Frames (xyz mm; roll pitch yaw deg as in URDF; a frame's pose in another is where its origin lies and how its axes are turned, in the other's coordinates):
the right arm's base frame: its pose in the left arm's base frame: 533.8 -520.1 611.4 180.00 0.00 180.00
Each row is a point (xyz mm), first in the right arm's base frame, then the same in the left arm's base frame.
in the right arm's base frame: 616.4 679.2 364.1
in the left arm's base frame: -82.6 159.1 247.3
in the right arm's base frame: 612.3 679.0 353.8
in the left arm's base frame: -78.5 158.9 257.6
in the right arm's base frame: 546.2 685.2 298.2
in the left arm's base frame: -12.4 165.1 313.2
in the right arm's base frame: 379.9 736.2 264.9
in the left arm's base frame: 153.9 216.1 346.5
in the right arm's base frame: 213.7 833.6 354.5
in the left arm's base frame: 320.1 313.5 256.9
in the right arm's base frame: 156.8 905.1 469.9
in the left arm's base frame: 377.0 385.0 141.5
